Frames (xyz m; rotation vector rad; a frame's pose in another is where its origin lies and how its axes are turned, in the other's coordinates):
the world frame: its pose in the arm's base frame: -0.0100 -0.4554 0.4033 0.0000 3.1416 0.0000
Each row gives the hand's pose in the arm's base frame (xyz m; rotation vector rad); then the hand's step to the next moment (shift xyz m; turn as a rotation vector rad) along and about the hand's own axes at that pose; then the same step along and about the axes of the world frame.
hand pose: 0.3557 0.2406 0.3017 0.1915 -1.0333 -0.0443
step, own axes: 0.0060 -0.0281 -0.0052 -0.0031 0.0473 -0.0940
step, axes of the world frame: -0.0090 -0.0277 0.0025 -0.0764 0.0598 0.0409
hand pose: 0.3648 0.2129 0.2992 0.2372 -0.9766 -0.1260
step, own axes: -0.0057 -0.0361 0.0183 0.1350 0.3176 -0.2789
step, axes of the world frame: 0.0184 -0.0363 0.0040 -0.3067 0.3182 -0.0399
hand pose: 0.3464 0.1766 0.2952 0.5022 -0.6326 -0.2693
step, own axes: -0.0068 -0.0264 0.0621 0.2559 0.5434 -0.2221
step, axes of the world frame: 0.0463 -0.0423 -0.0258 -0.3853 0.4420 -0.2575
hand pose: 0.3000 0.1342 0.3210 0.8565 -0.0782 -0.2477
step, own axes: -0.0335 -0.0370 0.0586 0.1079 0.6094 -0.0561
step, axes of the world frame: 0.0491 -0.0582 -0.0114 -0.2264 0.3976 -0.4205
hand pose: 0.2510 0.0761 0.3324 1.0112 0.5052 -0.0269
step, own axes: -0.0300 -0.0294 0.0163 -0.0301 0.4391 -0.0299
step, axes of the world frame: 0.0275 -0.0354 0.0042 -0.0718 0.2555 -0.3524
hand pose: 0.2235 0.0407 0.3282 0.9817 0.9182 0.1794
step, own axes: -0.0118 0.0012 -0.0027 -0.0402 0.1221 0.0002
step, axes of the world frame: 0.0091 -0.0037 -0.0072 -0.0063 0.0492 -0.1186
